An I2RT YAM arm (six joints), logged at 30 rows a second.
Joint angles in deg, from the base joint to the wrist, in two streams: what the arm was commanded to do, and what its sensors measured. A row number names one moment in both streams.
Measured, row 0: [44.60 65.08 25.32 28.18 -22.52 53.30]
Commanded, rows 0 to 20: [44.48 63.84 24.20 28.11 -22.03 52.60]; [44.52 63.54 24.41 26.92 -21.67 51.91]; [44.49 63.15 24.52 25.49 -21.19 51.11]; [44.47 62.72 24.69 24.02 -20.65 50.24]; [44.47 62.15 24.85 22.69 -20.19 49.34]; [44.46 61.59 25.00 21.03 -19.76 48.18]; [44.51 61.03 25.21 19.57 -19.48 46.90]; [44.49 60.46 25.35 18.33 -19.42 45.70]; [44.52 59.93 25.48 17.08 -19.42 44.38]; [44.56 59.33 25.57 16.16 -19.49 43.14]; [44.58 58.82 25.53 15.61 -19.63 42.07]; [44.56 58.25 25.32 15.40 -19.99 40.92]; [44.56 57.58 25.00 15.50 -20.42 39.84]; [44.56 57.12 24.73 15.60 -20.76 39.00]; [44.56 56.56 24.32 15.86 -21.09 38.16]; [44.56 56.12 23.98 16.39 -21.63 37.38]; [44.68 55.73 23.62 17.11 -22.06 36.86]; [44.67 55.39 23.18 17.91 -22.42 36.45]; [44.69 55.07 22.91 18.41 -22.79 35.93]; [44.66 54.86 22.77 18.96 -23.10 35.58]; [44.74 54.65 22.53 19.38 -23.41 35.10]
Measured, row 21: [44.16 56.40 24.64 18.50 -20.12 39.97]
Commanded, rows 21 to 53: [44.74 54.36 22.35 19.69 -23.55 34.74]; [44.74 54.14 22.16 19.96 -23.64 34.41]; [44.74 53.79 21.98 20.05 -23.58 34.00]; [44.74 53.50 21.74 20.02 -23.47 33.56]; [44.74 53.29 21.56 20.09 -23.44 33.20]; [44.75 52.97 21.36 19.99 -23.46 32.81]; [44.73 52.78 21.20 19.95 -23.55 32.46]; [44.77 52.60 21.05 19.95 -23.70 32.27]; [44.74 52.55 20.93 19.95 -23.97 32.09]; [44.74 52.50 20.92 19.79 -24.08 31.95]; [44.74 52.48 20.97 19.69 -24.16 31.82]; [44.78 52.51 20.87 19.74 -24.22 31.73]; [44.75 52.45 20.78 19.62 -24.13 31.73]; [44.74 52.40 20.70 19.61 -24.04 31.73]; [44.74 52.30 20.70 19.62 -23.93 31.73]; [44.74 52.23 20.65 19.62 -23.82 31.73]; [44.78 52.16 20.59 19.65 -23.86 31.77]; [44.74 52.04 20.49 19.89 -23.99 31.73]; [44.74 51.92 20.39 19.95 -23.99 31.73]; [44.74 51.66 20.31 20.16 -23.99 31.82]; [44.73 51.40 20.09 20.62 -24.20 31.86]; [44.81 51.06 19.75 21.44 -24.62 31.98]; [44.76 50.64 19.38 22.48 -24.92 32.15]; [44.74 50.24 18.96 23.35 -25.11 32.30]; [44.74 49.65 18.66 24.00 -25.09 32.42]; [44.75 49.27 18.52 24.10 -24.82 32.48]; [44.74 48.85 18.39 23.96 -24.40 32.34]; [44.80 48.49 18.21 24.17 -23.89 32.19]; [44.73 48.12 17.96 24.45 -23.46 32.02]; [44.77 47.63 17.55 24.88 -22.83 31.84]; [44.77 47.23 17.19 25.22 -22.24 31.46]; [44.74 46.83 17.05 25.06 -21.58 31.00]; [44.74 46.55 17.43 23.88 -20.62 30.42]
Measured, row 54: [44.62 48.21 18.39 20.18 -22.63 33.45]
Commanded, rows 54 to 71: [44.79 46.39 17.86 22.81 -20.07 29.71]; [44.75 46.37 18.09 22.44 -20.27 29.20]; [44.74 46.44 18.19 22.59 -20.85 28.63]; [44.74 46.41 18.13 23.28 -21.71 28.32]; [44.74 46.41 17.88 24.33 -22.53 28.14]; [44.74 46.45 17.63 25.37 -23.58 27.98]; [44.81 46.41 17.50 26.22 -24.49 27.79]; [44.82 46.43 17.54 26.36 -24.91 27.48]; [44.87 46.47 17.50 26.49 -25.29 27.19]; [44.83 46.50 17.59 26.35 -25.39 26.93]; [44.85 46.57 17.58 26.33 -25.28 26.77]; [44.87 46.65 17.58 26.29 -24.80 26.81]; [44.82 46.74 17.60 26.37 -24.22 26.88]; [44.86 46.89 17.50 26.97 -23.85 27.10]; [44.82 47.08 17.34 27.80 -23.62 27.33]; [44.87 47.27 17.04 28.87 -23.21 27.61]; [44.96 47.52 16.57 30.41 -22.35 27.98]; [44.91 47.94 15.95 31.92 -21.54 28.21]
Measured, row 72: [44.62 47.72 17.74 24.18 -23.18 29.52]
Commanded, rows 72 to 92: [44.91 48.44 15.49 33.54 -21.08 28.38]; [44.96 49.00 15.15 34.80 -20.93 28.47]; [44.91 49.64 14.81 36.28 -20.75 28.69]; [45.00 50.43 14.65 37.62 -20.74 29.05]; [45.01 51.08 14.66 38.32 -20.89 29.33]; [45.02 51.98 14.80 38.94 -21.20 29.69]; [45.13 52.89 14.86 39.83 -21.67 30.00]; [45.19 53.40 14.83 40.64 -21.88 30.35]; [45.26 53.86 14.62 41.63 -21.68 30.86]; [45.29 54.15 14.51 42.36 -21.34 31.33]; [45.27 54.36 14.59 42.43 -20.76 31.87]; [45.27 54.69 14.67 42.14 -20.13 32.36]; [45.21 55.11 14.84 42.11 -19.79 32.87]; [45.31 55.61 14.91 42.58 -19.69 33.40]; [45.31 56.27 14.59 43.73 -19.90 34.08]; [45.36 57.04 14.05 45.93 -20.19 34.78]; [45.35 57.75 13.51 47.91 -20.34 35.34]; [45.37 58.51 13.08 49.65 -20.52 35.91]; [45.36 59.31 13.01 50.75 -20.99 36.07]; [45.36 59.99 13.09 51.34 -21.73 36.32]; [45.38 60.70 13.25 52.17 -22.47 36.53]
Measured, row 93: [45.01 59.72 13.96 41.71 -21.23 34.52]
